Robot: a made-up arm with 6 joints. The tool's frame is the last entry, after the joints.
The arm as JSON. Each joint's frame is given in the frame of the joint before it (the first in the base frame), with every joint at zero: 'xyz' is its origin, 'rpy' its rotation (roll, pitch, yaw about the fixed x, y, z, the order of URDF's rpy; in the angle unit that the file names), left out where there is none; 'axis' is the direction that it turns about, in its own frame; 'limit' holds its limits. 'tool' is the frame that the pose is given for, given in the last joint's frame.
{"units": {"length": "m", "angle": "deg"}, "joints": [
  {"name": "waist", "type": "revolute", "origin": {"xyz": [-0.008, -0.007, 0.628]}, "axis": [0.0, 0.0, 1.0], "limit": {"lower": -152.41, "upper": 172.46}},
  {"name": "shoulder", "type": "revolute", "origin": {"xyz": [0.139, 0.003, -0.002], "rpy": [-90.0, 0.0, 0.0]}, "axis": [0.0, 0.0, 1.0], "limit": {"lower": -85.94, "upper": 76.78}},
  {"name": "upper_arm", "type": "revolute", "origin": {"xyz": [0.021, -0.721, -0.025], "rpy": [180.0, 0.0, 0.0]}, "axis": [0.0, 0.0, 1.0], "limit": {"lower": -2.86, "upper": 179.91}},
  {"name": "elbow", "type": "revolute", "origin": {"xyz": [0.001, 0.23, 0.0], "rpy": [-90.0, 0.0, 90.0]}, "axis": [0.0, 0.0, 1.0], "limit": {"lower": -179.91, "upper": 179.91}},
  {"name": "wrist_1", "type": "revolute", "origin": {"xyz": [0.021, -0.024, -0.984], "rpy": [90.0, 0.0, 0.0]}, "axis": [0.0, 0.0, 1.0], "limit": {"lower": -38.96, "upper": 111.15}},
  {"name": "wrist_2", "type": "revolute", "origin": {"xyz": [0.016, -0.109, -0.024], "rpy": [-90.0, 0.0, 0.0]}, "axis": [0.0, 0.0, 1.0], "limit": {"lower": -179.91, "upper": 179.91}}
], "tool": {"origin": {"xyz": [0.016, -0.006, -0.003], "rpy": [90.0, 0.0, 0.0]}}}
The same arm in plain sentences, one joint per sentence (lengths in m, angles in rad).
The arm has six revolute joints in a row. What follows holds with every joint at zero, and every direction is one of the base frame's. The first joint sits 0.008 m along -x and 0.007 m along -y and 0.628 m along +z from the base frame's origin and rotates about +z, from -2.6601 to 3.01 rad. The second joint sits 0.139 m along +x and 0.003 m along +y and 0.002 m along -z from the first joint and rotates about +y, from -1.4999 to 1.3401 rad. The third joint sits 0.021 m along +x and 0.025 m along -y and 0.721 m along +z from the second joint and rotates about -y, from -0.0499 to 3.14 rad. The fourth joint sits 0.001 m along +x and 0.23 m along +z from the third joint and rotates about -x, from -3.14 to 3.14 rad. The fifth joint sits 0.984 m along +x and 0.024 m along -y and 0.021 m along +z from the fourth joint and rotates about -y, from -0.68 to 1.9399 rad. The sixth joint sits 0.109 m along +x and 0.024 m along +y and 0.016 m along +z from the fifth joint and rotates about -x, from -3.14 to 3.14 rad. The tool frame, which is the frame that the pose is given for, sits 0.003 m along +x and 0.006 m along -y and 0.016 m along +z from the sixth joint; its axes are the base frame's turned by roll 1.5708, pitch -1.5708 and yaw 0 rad (as in URDF: about the fixed x, then y, then z).
